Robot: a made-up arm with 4 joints.
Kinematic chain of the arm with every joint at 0, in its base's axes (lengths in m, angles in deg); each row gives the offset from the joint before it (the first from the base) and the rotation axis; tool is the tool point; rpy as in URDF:
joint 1: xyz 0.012 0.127 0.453 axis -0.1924 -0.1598 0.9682
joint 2: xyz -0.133 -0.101 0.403 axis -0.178 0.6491 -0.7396
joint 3: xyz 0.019 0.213 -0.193 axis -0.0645 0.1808 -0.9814
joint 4: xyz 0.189 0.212 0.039 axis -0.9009 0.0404 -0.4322
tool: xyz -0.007 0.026 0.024 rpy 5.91 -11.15 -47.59
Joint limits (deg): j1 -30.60..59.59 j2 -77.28..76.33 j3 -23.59..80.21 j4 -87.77..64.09
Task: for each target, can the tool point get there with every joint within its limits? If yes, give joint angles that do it. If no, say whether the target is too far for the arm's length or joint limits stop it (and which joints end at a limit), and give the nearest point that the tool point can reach.
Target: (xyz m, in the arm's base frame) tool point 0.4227 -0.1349 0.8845
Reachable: no: joint limits stop it (at a limit: joint 1, joint 3) | nearest point 0.2233 0.0961 0.7362 | short by 0.339 m
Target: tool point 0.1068 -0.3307 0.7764
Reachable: no: joint limits stop it (at a limit: joint 2, joint 3, joint 4) | nearest point 0.0716 -0.1245 0.6023 | short by 0.272 m
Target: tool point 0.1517 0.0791 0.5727
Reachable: yes | joints 20.42 29.96 68.37 -9.01
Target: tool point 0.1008 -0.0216 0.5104
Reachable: yes | joints 30.72 64.41 56.23 -37.36
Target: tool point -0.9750 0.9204 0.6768
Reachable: no: too far | nearest point -0.4492 0.4395 0.7290 | short by 0.714 m
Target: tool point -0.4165 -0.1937 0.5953
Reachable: no: joint limits stop it (at a limit: joint 1, joint 2, joint 3) | nearest point -0.5230 -0.0831 0.6569 | short by 0.165 m
